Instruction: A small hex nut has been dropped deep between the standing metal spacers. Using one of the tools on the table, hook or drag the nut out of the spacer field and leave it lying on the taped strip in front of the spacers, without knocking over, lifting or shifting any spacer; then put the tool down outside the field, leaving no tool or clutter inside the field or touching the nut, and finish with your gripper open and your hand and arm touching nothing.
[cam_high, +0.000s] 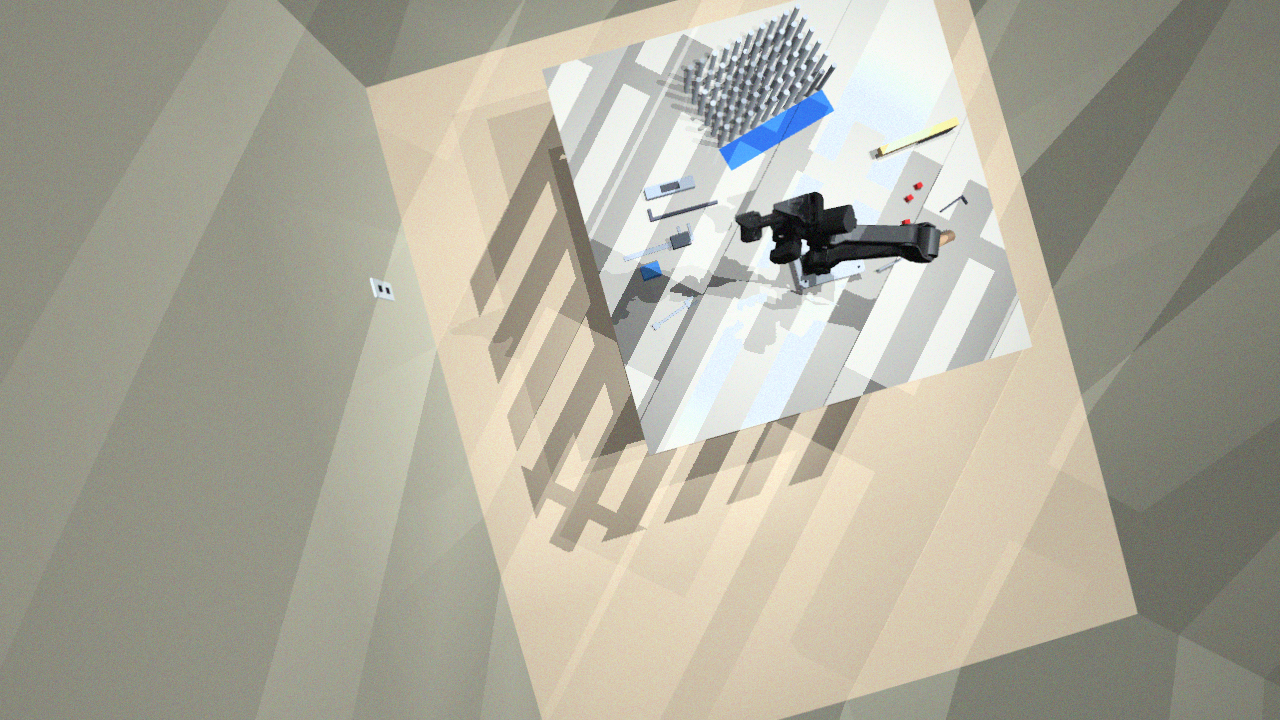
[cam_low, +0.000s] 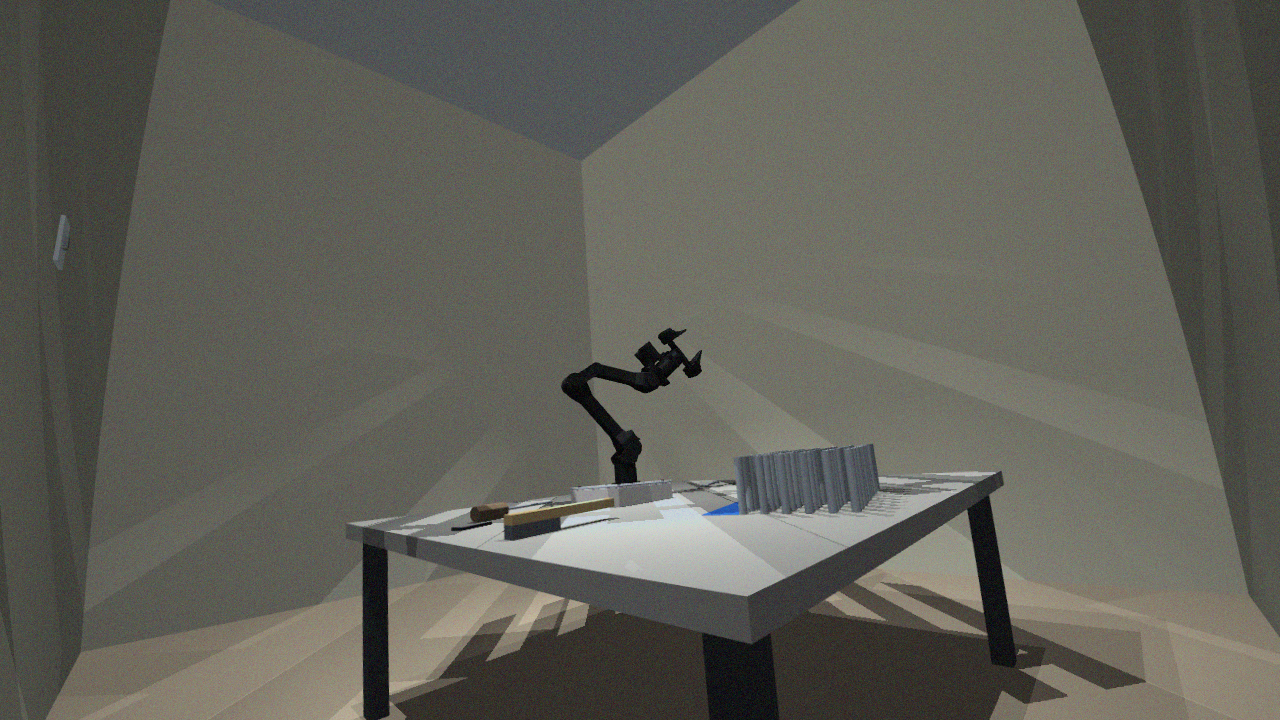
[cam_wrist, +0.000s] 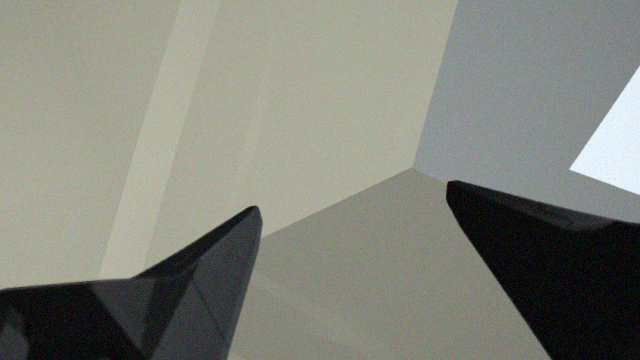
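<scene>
Now: the wooden-handled pick 620 mm to the right of my gripper tip, 500 mm below it and 120 mm behind it. Also, from my gripper tip: grey bar 500 mm below, 280 mm ahead, 60 mm to the left; blue taped strip 510 mm below, 380 mm ahead, 320 mm to the right; blue block 490 mm below, 190 mm to the left, 40 mm ahead.
</scene>
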